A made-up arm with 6 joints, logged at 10 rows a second.
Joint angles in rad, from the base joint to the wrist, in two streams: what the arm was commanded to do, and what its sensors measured. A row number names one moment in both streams.
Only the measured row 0 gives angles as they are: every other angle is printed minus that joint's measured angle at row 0.
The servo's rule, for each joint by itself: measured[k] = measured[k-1] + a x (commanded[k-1-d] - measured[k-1]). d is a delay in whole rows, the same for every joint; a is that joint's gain. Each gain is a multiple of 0.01, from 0.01 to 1. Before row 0 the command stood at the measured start. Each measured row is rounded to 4 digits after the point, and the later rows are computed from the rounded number. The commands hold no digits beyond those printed.
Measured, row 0: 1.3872 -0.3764 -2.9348 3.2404 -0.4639 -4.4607
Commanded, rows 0 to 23: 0.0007 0.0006 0.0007 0.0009 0.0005 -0.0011; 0.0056 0.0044 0.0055 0.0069 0.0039 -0.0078; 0.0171 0.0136 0.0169 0.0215 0.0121 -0.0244; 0.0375 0.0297 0.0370 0.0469 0.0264 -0.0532; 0.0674 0.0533 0.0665 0.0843 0.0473 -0.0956; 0.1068 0.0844 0.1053 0.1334 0.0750 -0.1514; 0.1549 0.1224 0.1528 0.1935 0.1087 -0.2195; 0.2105 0.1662 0.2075 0.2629 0.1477 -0.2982; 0.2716 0.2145 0.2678 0.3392 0.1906 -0.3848; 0.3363 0.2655 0.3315 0.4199 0.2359 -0.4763; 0.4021 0.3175 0.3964 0.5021 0.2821 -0.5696; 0.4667 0.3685 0.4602 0.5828 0.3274 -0.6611; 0.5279 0.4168 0.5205 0.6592 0.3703 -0.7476; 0.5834 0.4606 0.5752 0.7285 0.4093 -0.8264; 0.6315 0.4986 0.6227 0.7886 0.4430 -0.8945; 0.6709 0.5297 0.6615 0.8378 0.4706 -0.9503; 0.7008 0.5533 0.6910 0.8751 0.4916 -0.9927; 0.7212 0.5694 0.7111 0.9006 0.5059 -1.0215; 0.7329 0.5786 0.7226 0.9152 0.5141 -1.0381; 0.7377 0.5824 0.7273 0.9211 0.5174 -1.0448; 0.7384 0.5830 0.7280 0.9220 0.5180 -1.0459; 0.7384 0.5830 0.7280 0.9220 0.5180 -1.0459; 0.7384 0.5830 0.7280 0.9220 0.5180 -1.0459; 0.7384 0.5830 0.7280 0.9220 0.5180 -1.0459
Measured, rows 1 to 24: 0.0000 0.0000 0.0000 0.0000 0.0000 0.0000; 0.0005 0.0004 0.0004 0.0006 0.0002 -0.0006; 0.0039 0.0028 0.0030 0.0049 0.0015 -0.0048; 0.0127 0.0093 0.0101 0.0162 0.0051 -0.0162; 0.0293 0.0215 0.0238 0.0371 0.0123 -0.0377; 0.0548 0.0406 0.0456 0.0692 0.0242 -0.0713; 0.0896 0.0669 0.0760 0.1129 0.0415 -0.1178; 0.1334 0.1002 0.1152 0.1677 0.0643 -0.1768; 0.1851 0.1398 0.1623 0.2324 0.0927 -0.2472; 0.2431 0.1846 0.2161 0.3050 0.1260 -0.3270; 0.3055 0.2331 0.2750 0.3831 0.1634 -0.4136; 0.3702 0.2837 0.3369 0.4640 0.2038 -0.5041; 0.4349 0.3346 0.3998 0.5448 0.2458 -0.5952; 0.4972 0.3839 0.4614 0.6226 0.2881 -0.6836; 0.5550 0.4299 0.5194 0.6946 0.3293 -0.7664; 0.6063 0.4711 0.5721 0.7585 0.3680 -0.8407; 0.6496 0.5063 0.6177 0.8124 0.4029 -0.9043; 0.6839 0.5345 0.6551 0.8550 0.4331 -0.9556; 0.7089 0.5554 0.6837 0.8860 0.4579 -0.9938; 0.7250 0.5693 0.7035 0.9059 0.4770 -1.0195; 0.7335 0.5772 0.7156 0.9162 0.4907 -1.0342; 0.7368 0.5807 0.7219 0.9201 0.5000 -1.0410; 0.7379 0.5821 0.7250 0.9214 0.5061 -1.0438; 0.7382 0.5826 0.7265 0.9218 0.5101 -1.0450
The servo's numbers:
d 1
a 0.67 0.60 0.51 0.68 0.34 0.58

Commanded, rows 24 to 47: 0.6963 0.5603 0.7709 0.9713 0.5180 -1.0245; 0.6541 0.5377 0.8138 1.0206 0.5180 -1.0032; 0.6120 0.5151 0.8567 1.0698 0.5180 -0.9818; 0.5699 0.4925 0.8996 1.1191 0.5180 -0.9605; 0.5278 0.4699 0.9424 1.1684 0.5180 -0.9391; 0.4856 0.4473 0.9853 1.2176 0.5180 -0.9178; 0.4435 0.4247 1.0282 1.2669 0.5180 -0.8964; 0.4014 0.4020 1.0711 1.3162 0.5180 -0.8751; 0.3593 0.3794 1.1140 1.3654 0.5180 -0.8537; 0.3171 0.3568 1.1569 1.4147 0.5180 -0.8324; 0.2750 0.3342 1.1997 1.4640 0.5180 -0.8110; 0.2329 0.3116 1.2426 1.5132 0.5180 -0.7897; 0.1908 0.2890 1.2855 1.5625 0.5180 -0.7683; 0.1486 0.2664 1.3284 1.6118 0.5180 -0.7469; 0.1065 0.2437 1.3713 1.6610 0.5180 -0.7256; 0.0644 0.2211 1.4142 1.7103 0.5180 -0.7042; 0.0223 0.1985 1.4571 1.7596 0.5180 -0.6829; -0.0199 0.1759 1.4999 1.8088 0.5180 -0.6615; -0.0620 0.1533 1.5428 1.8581 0.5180 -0.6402; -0.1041 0.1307 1.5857 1.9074 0.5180 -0.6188; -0.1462 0.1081 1.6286 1.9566 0.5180 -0.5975; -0.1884 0.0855 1.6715 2.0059 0.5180 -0.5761; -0.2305 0.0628 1.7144 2.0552 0.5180 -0.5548; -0.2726 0.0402 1.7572 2.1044 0.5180 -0.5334
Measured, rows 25 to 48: 0.7383 0.5828 0.7273 0.9219 0.5128 -1.0455; 0.7102 0.5693 0.7495 0.9555 0.5146 -1.0333; 0.6726 0.5503 0.7823 0.9998 0.5158 -1.0158; 0.6320 0.5292 0.8202 1.0474 0.5165 -0.9961; 0.5904 0.5072 0.8607 1.0962 0.5170 -0.9755; 0.5485 0.4848 0.9024 1.1453 0.5173 -0.9544; 0.5064 0.4623 0.9447 1.1945 0.5175 -0.9332; 0.4643 0.4397 0.9873 1.2437 0.5177 -0.9119; 0.4222 0.4171 1.0300 1.2930 0.5178 -0.8906; 0.3801 0.3945 1.0728 1.3422 0.5179 -0.8692; 0.3379 0.3719 1.1157 1.3915 0.5179 -0.8479; 0.2958 0.3493 1.1585 1.4408 0.5179 -0.8265; 0.2537 0.3267 1.2014 1.4900 0.5179 -0.8052; 0.2116 0.3041 1.2443 1.5393 0.5179 -0.7838; 0.1694 0.2815 1.2872 1.5886 0.5179 -0.7624; 0.1273 0.2588 1.3301 1.6378 0.5179 -0.7411; 0.0852 0.2362 1.3730 1.6871 0.5179 -0.7197; 0.0431 0.2136 1.4159 1.7364 0.5179 -0.6984; 0.0009 0.1910 1.4587 1.7856 0.5179 -0.6770; -0.0412 0.1684 1.5016 1.8349 0.5179 -0.6557; -0.0833 0.1458 1.5445 1.8842 0.5179 -0.6343; -0.1254 0.1232 1.5874 1.9334 0.5179 -0.6130; -0.1676 0.1006 1.6303 1.9827 0.5179 -0.5916; -0.2097 0.0779 1.6732 2.0320 0.5179 -0.5703
